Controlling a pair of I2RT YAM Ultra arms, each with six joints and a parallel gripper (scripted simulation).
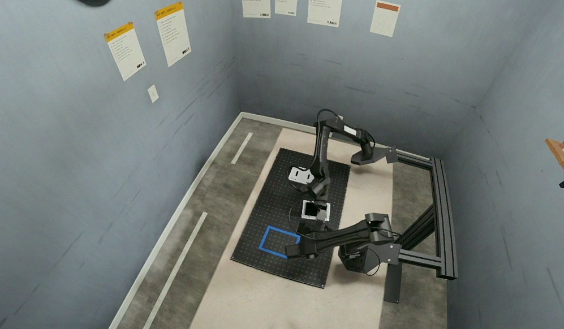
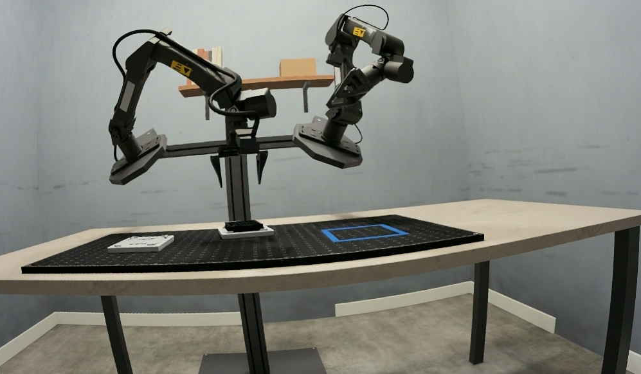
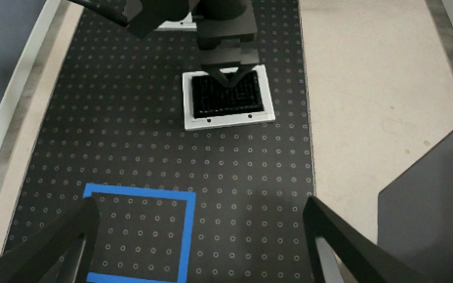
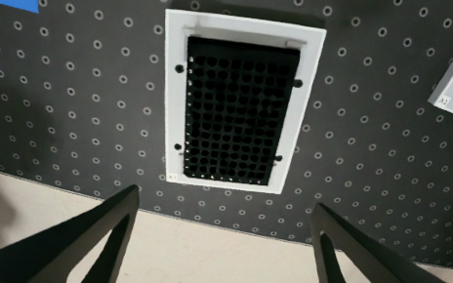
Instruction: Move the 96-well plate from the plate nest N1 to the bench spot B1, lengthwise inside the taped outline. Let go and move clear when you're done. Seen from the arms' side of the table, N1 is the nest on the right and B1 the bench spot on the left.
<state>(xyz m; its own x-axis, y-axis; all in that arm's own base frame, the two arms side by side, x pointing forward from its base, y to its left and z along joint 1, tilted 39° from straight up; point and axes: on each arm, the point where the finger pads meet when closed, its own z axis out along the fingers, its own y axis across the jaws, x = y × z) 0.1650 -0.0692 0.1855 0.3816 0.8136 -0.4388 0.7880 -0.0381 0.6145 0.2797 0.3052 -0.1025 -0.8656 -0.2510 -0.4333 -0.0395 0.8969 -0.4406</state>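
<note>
Right now my left hand is 25 cm to the left of the black 96-well plate and 30 cm above it.
</note>
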